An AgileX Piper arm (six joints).
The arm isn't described. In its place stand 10 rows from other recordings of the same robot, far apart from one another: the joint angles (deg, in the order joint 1, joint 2, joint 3, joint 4, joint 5, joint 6), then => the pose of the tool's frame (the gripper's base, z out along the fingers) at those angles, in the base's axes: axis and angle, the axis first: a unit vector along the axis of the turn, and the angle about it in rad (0 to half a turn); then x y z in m.
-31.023 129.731 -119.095 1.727 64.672 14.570 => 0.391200 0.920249 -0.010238 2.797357 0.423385 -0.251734 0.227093
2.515 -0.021 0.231 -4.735 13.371 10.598 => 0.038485 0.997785 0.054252 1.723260 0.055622 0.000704 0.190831
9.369 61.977 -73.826 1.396 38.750 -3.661 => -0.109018 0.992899 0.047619 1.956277 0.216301 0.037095 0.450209
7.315 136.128 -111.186 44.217 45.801 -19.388 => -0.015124 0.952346 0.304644 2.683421 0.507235 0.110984 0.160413
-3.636 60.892 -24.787 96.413 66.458 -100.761 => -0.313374 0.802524 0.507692 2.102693 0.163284 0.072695 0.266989
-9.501 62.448 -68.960 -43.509 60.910 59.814 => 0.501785 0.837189 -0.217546 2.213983 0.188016 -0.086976 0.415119
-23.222 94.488 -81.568 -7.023 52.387 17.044 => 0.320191 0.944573 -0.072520 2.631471 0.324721 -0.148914 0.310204
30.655 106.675 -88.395 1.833 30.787 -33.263 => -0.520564 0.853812 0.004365 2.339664 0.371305 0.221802 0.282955
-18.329 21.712 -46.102 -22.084 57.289 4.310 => 0.181821 0.940562 -0.286853 2.142399 0.026338 -0.039051 0.367856
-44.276 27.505 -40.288 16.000 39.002 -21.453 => 0.238828 0.943943 -0.227889 1.995568 0.070851 -0.047035 0.354345
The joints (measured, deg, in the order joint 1, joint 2, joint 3, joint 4, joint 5, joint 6), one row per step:
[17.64, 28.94, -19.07, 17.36, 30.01, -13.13]
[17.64, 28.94, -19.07, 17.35, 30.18, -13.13]
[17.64, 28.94, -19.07, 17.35, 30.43, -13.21]
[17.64, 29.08, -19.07, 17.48, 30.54, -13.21]
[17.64, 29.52, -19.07, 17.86, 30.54, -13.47]
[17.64, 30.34, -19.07, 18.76, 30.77, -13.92]
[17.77, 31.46, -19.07, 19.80, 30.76, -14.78]
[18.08, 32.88, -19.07, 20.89, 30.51, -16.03]
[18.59, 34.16, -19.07, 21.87, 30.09, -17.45]
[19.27, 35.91, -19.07, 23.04, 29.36, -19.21]
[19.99, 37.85, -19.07, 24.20, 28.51, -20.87]
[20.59, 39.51, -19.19, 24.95, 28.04, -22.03]
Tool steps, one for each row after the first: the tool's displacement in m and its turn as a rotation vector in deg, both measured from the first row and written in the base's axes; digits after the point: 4 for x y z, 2 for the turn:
[-0.0002, 0.0000, -0.0002, -0.05, 0.15, 0.05]
[-0.0004, 0.0000, -0.0005, -0.18, 0.35, 0.17]
[-0.0003, 0.0002, -0.0009, -0.13, 0.62, 0.19]
[0.0005, 0.0008, -0.0015, -0.09, 1.06, 0.30]
[0.0017, 0.0020, -0.0030, 0.13, 2.14, 0.54]
[0.0036, 0.0037, -0.0047, 0.17, 3.17, 1.05]
[0.0061, 0.0058, -0.0067, -0.06, 4.11, 1.85]
[0.0084, 0.0081, -0.0083, -0.44, 4.66, 2.90]
[0.0116, 0.0111, -0.0106, -0.95, 5.29, 4.15]
[0.0152, 0.0143, -0.0132, -1.45, 6.02, 5.30]
[0.0181, 0.0170, -0.0153, -1.95, 6.80, 6.25]

